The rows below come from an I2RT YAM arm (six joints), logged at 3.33 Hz.
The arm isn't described. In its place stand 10 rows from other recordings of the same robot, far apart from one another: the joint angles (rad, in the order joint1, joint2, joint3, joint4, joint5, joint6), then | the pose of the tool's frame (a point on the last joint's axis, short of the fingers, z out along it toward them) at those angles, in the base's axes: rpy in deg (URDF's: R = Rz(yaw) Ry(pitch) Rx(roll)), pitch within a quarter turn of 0, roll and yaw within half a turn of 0; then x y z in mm.
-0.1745 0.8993 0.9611 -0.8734 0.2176 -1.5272 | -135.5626 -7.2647 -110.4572 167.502 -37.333 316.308
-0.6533 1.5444 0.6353 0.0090 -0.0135 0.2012 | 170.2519 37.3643 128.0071 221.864 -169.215 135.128
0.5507 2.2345 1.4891 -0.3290 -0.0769 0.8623 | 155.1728 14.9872 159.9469 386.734 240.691 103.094
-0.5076 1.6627 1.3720 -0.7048 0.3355 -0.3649 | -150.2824 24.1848 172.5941 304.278 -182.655 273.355
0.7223 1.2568 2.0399 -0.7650 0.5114 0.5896 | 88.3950 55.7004 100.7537 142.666 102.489 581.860
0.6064 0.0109 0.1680 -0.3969 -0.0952 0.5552 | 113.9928 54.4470 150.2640 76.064 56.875 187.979
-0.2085 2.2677 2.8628 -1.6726 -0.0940 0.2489 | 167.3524 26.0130 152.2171 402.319 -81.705 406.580
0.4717 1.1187 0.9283 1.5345 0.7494 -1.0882 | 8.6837 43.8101 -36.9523 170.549 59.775 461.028
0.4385 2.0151 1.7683 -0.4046 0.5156 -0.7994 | -124.1187 19.8809 -113.3266 432.248 183.316 286.553
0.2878 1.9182 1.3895 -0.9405 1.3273 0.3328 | -105.2564 24.2850 -168.4674 355.067 69.075 207.800
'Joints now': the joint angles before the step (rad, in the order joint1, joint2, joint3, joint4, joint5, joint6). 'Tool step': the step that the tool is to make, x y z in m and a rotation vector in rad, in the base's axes. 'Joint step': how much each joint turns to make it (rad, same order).
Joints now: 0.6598, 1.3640, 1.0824, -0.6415, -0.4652, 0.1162
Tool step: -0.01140, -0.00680, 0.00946, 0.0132, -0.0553, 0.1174
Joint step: -0.0001, -0.0481, -0.0003, -0.0538, -0.0519, -0.1224
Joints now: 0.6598, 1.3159, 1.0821, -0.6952, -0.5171, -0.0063
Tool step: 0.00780, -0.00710, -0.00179, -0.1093, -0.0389, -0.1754
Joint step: -0.0165, 0.0027, 0.0053, -0.0100, 0.1835, 0.0678
